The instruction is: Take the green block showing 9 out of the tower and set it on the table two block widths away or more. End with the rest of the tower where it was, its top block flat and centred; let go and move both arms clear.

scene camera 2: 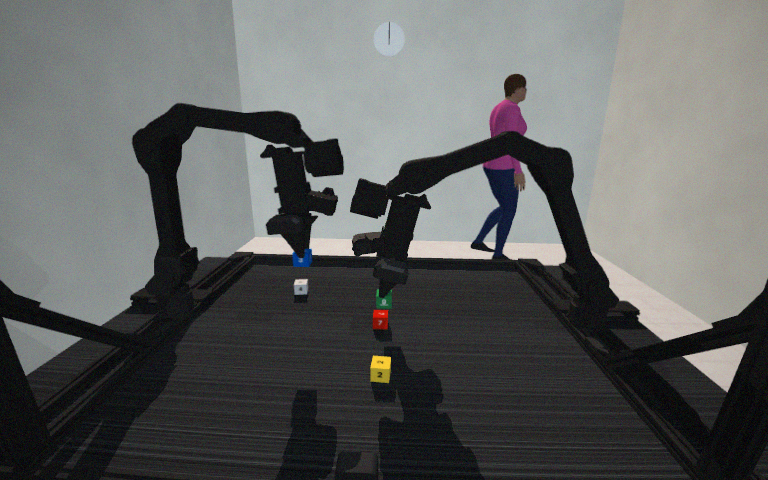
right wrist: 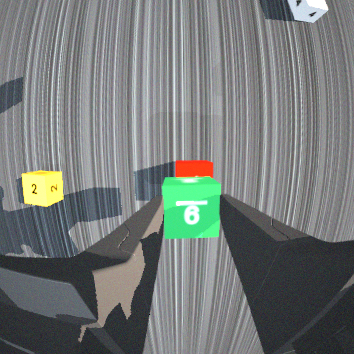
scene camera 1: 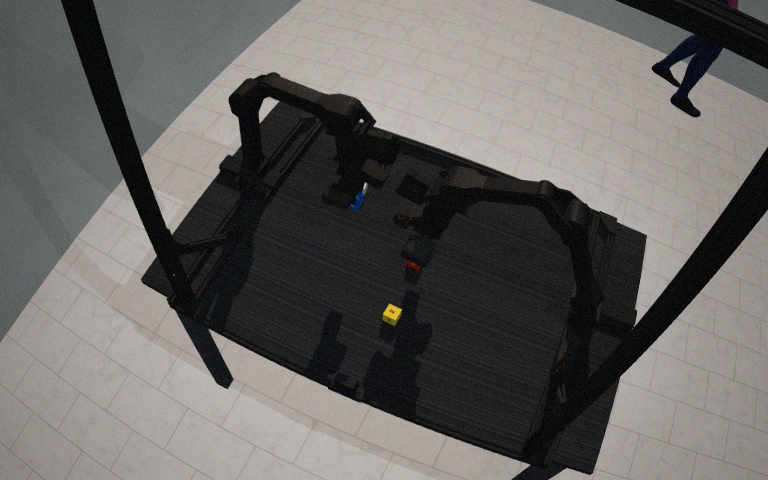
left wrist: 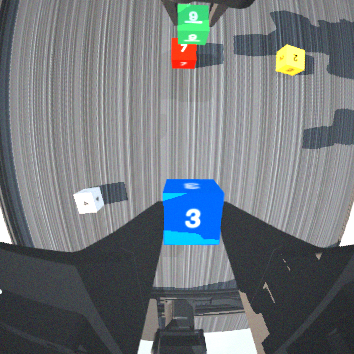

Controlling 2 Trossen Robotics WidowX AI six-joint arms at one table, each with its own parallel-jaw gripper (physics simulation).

Note:
In view: my left gripper (scene camera 2: 304,254), my right gripper (scene camera 2: 381,293), a yellow block (right wrist: 42,187) and a blue block (left wrist: 192,208).
The yellow block also shows in the left wrist view (left wrist: 289,59). My left gripper shows as well in scene camera 1 (scene camera 1: 356,198) and in the left wrist view (left wrist: 191,208). My right gripper shows as well in the right wrist view (right wrist: 191,201). The right wrist view does not show the blue block: it is out of frame.

